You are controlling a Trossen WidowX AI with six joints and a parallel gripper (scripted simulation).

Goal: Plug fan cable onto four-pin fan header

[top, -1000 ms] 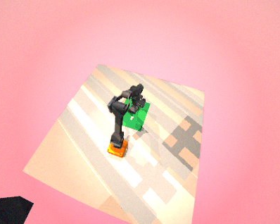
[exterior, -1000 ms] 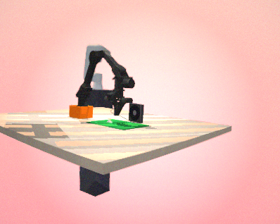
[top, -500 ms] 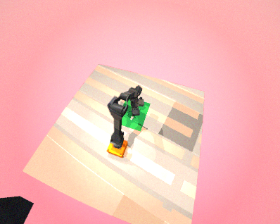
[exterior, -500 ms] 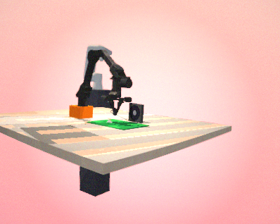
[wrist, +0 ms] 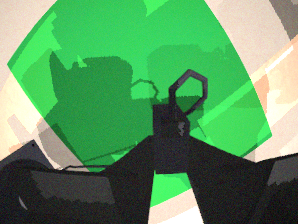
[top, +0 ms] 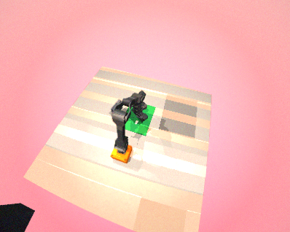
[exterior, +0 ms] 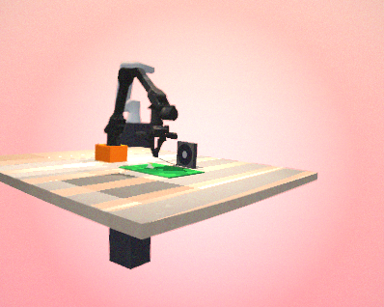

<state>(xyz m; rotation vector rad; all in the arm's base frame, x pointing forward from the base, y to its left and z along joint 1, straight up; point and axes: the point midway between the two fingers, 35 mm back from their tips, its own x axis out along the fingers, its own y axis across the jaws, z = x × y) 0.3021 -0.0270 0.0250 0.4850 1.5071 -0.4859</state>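
Right now the white fan header is 70 mm below my gripper tip and 30 mm behind it. Round my gripper tip: black fan (190 mm to the left, 30 mm ahead, 10 mm below); green board (80 mm below, 30 mm ahead, 10 mm to the left); dark fan plug (10 mm ahead, 10 mm above).
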